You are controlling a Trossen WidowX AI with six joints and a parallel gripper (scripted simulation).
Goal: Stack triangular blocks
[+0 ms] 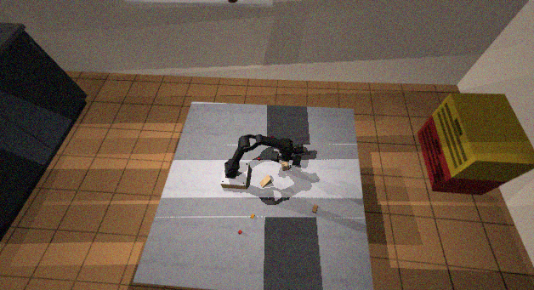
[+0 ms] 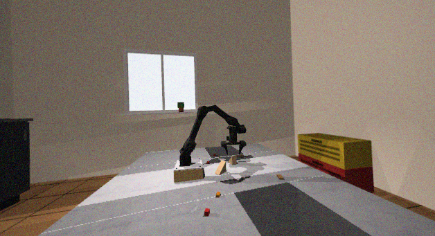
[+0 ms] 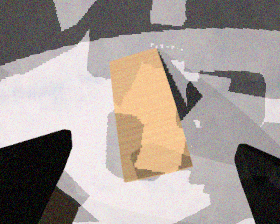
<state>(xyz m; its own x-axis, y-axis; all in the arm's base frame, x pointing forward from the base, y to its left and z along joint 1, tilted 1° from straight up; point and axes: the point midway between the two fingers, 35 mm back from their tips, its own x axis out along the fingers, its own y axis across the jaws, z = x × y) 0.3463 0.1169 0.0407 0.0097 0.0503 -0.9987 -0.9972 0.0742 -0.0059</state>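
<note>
The triangular block is 50 mm below my gripper tip. From my gripper tip the other things lie so: orange cube: 360 mm to the right, 170 mm behind, 60 mm below.
</note>
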